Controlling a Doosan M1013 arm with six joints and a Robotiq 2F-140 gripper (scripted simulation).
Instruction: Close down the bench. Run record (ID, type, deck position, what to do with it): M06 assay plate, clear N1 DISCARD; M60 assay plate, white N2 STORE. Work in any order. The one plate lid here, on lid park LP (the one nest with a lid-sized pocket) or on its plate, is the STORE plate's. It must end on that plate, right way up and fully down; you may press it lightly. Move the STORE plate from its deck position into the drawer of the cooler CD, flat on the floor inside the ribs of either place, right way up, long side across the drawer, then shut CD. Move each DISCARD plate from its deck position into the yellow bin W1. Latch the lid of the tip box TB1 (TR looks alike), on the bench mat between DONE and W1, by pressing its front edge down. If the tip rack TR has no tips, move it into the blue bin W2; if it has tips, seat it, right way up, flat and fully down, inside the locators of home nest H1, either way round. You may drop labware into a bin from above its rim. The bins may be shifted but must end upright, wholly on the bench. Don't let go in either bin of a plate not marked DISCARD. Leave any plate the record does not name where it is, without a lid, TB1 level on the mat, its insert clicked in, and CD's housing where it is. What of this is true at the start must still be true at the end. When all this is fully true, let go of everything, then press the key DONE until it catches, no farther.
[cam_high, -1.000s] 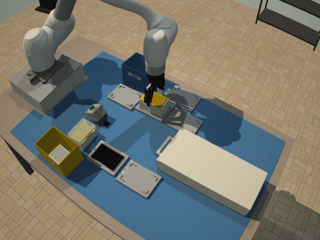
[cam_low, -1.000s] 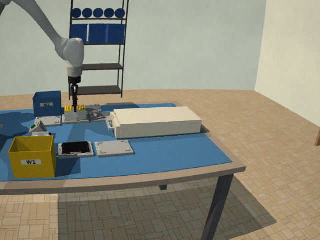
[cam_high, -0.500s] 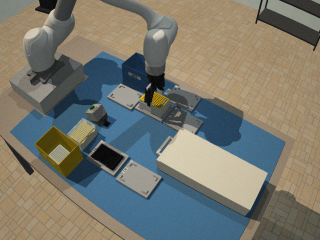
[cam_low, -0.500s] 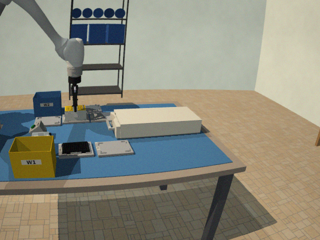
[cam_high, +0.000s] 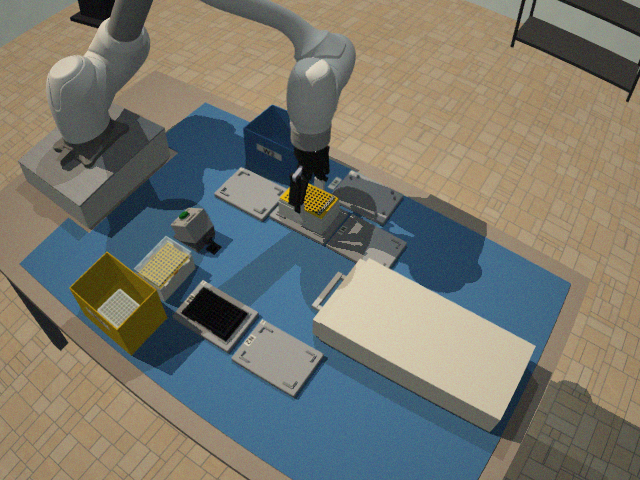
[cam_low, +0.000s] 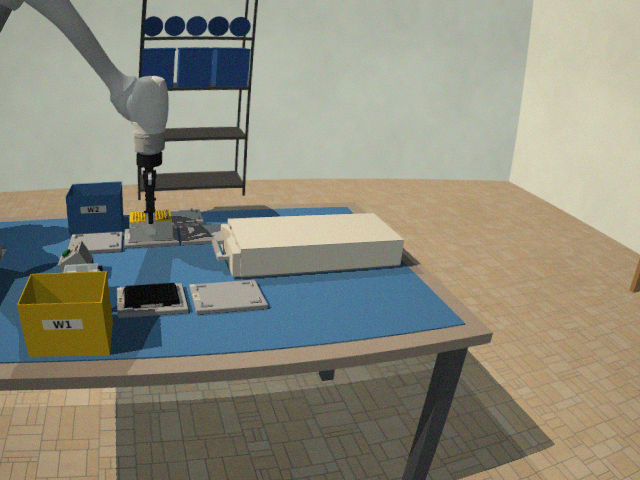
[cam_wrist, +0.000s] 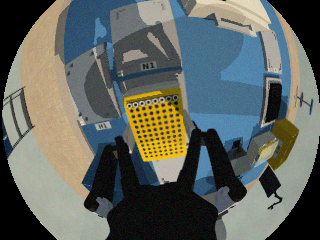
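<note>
Right now my hand is 1 cm past the tip rack TR and 1 cm to the left of it. Also, from my hand: done key box: 22 cm behind, 21 cm to the right, 1 cm below; blue bin W2: 18 cm behind, 15 cm to the left, 2 cm below; black plate: 3 cm behind, 37 cm to the right, 4 cm below.
</note>
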